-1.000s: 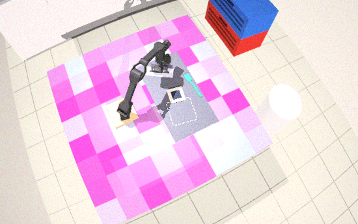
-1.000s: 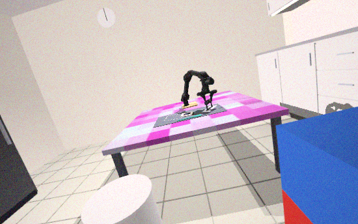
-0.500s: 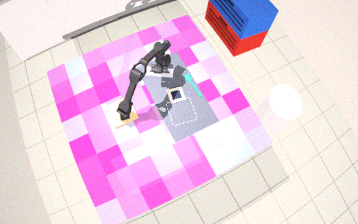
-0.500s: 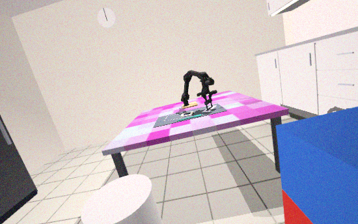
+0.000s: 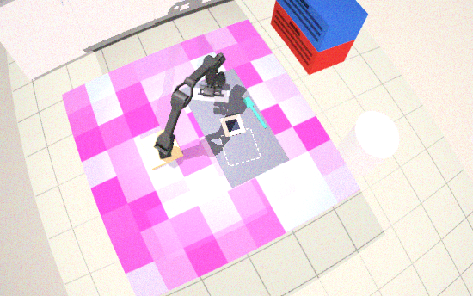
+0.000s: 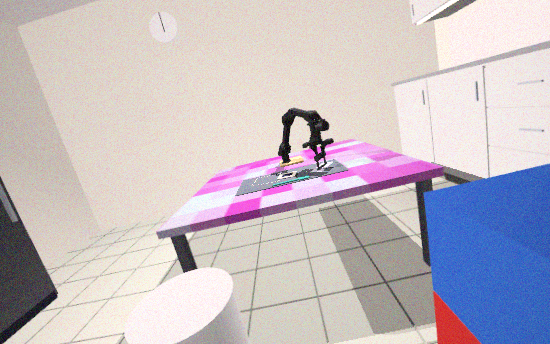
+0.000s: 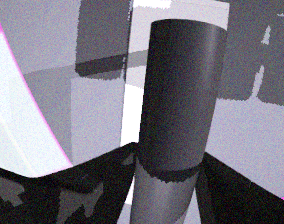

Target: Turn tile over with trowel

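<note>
The white tile is 60 mm ahead of my gripper tip, 220 mm to the right of it and 60 mm below it. The rest, counted from my gripper tip: teal trowel 200 mm ahead, 160 mm to the right, 60 mm below.
</note>
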